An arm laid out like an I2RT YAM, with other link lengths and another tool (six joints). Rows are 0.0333 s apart.
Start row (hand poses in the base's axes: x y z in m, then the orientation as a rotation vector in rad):
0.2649 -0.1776 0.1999 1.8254 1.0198 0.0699
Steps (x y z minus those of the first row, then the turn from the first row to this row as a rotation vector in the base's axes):
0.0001 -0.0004 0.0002 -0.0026 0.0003 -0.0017
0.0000 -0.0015 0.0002 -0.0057 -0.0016 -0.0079
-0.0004 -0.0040 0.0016 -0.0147 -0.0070 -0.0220
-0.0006 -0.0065 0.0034 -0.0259 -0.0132 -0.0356
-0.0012 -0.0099 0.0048 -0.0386 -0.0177 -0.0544
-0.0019 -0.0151 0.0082 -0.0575 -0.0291 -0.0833
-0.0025 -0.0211 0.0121 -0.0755 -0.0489 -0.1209
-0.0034 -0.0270 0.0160 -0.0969 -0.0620 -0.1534
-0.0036 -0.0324 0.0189 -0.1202 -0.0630 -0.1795
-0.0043 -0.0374 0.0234 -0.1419 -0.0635 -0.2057
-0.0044 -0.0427 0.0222 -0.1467 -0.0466 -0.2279
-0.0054 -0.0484 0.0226 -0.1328 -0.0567 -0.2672
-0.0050 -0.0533 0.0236 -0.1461 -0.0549 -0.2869
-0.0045 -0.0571 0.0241 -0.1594 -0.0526 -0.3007
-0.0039 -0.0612 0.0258 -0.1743 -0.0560 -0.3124
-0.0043 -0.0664 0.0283 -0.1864 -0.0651 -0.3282
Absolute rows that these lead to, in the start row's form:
0.2650 -0.1780 0.2001 1.8240 1.0181 0.0672
0.2649 -0.1791 0.2001 1.8238 1.0107 0.0636
0.2645 -0.1816 0.2015 1.8215 0.9927 0.0553
0.2643 -0.1841 0.2033 1.8167 0.9745 0.0469
0.2637 -0.1875 0.2047 1.8132 0.9524 0.0331
0.2630 -0.1927 0.2081 1.8072 0.9155 0.0164
0.2624 -0.1987 0.2120 1.8038 0.8650 0.0026
0.2615 -0.2046 0.2159 1.7958 0.8235 -0.0157
0.2613 -0.2100 0.2188 1.7855 0.7960 -0.0417
0.2606 -0.2150 0.2233 1.7765 0.7689 -0.0673
0.2605 -0.2203 0.2221 1.7847 0.7589 -0.0978
0.2595 -0.2260 0.2225 1.8110 0.7169 -0.1053
0.2599 -0.2309 0.2235 1.8068 0.6982 -0.1248
0.2604 -0.2347 0.2240 1.8002 0.6853 -0.1413
0.2610 -0.2388 0.2257 1.7901 0.6706 -0.1521
0.2606 -0.2440 0.2282 1.7829 0.6485 -0.1589

